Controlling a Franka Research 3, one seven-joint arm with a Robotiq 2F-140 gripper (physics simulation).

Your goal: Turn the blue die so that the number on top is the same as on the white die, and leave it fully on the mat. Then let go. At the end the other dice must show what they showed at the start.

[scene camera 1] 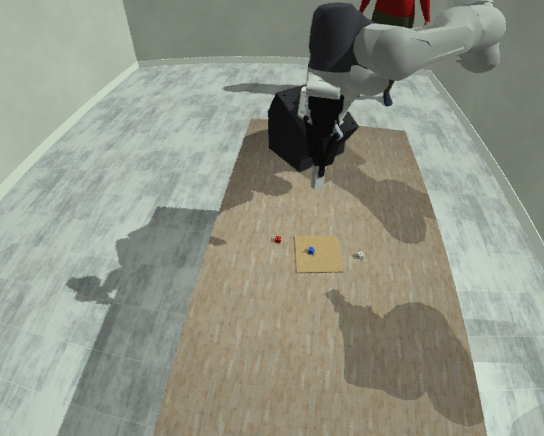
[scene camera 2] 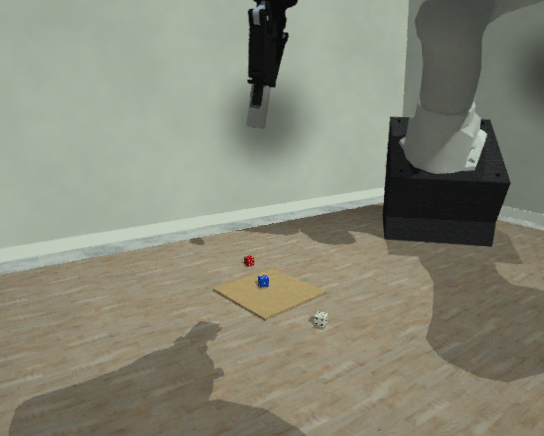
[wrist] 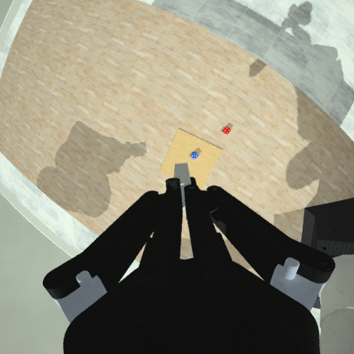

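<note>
The blue die [scene camera 1: 311,250] [scene camera 2: 263,281] [wrist: 194,155] lies flat on the tan mat [scene camera 1: 325,262] [scene camera 2: 270,307] [wrist: 172,155], fully inside its edges. Several white dots show on its top in the wrist view; they are too small to count surely. The white die [scene camera 1: 360,255] [scene camera 2: 320,320] lies on the wooden floor beside the mat; its top number is hard to read. The red die [scene camera 1: 278,239] [scene camera 2: 249,260] [wrist: 227,130] lies off the mat on the other side. My gripper [scene camera 1: 318,186] [scene camera 2: 256,126] [wrist: 181,173] is shut and empty, high above the floor, away from the dice.
The black robot base [scene camera 1: 290,130] [scene camera 2: 440,205] [wrist: 330,225] stands at the back of the wooden floor strip. Shadows of the arm fall on the floor around the mat. A person in red [scene camera 1: 395,10] stands behind the arm.
</note>
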